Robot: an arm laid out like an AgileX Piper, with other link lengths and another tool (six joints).
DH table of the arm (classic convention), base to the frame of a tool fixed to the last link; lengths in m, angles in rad. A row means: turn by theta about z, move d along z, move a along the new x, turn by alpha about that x. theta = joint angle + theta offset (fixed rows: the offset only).
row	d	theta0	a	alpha
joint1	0.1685	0	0	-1.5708
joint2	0	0.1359	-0.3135	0
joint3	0	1.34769	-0.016	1.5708
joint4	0.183	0	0	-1.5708
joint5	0	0	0	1.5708
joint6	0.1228	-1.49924	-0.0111	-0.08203
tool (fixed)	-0.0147	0	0	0
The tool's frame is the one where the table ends.
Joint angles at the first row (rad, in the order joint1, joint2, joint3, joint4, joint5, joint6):
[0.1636 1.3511 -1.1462 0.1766 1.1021 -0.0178]
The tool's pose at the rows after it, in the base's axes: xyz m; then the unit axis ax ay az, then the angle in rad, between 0 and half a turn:
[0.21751 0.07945 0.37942 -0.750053 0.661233 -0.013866 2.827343]
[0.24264 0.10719 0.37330 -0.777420 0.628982 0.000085 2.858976]
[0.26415 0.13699 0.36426 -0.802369 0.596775 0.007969 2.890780]
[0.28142 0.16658 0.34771 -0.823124 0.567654 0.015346 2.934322]
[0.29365 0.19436 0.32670 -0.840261 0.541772 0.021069 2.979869]
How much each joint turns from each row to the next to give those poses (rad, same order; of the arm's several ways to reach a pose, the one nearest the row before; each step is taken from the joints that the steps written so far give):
[0.0728 0.1058 -0.1108 -0.0146 0.0038 0.0178]
[0.0817 0.1203 -0.1118 -0.0062 0.0269 0.0000]
[0.0767 0.1160 -0.1133 -0.0131 0.0269 0.0000]
[0.0680 0.1143 -0.0935 -0.0162 0.0195 0.0000]
[0.0597 0.1054 -0.0732 -0.0163 0.0097 0.0000]

